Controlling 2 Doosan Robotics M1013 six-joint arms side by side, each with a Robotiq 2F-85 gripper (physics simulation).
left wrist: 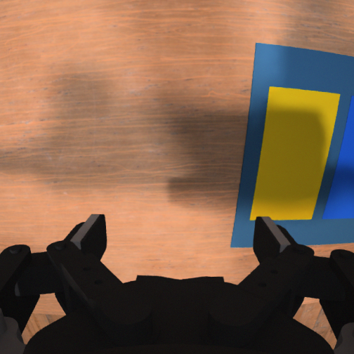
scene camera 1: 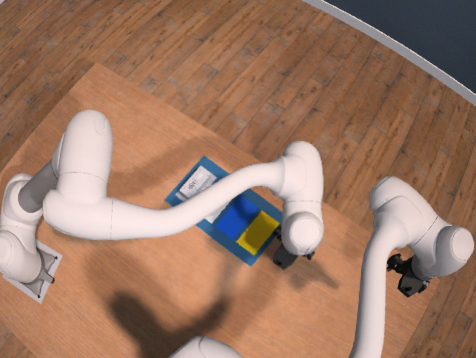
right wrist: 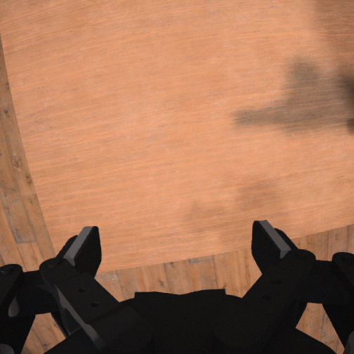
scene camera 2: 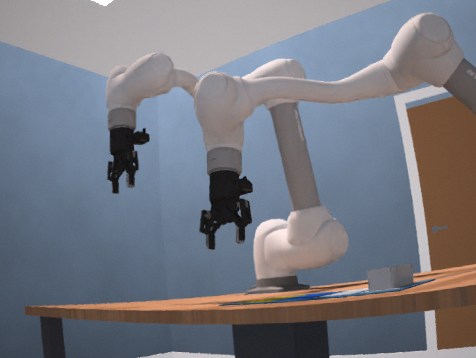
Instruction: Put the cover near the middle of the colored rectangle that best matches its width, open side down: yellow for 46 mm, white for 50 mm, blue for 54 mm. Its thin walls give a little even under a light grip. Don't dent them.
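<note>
A light grey box-shaped cover stands upright toward one end of the blue mat. The white rectangle partly shows next to it; the left arm hides the rest, so I cannot tell whether they overlap. The blue rectangle and yellow rectangle follow in line. The cover's underside is hidden. My left gripper is open and empty, high above the table beside the yellow end. My right gripper is open and empty, higher and farther away.
The left arm's forearm reaches over the mat. The wooden table carries the left arm's base at one side. The right wrist view shows the table edge and floor below the right gripper. Arm shadows cross the table.
</note>
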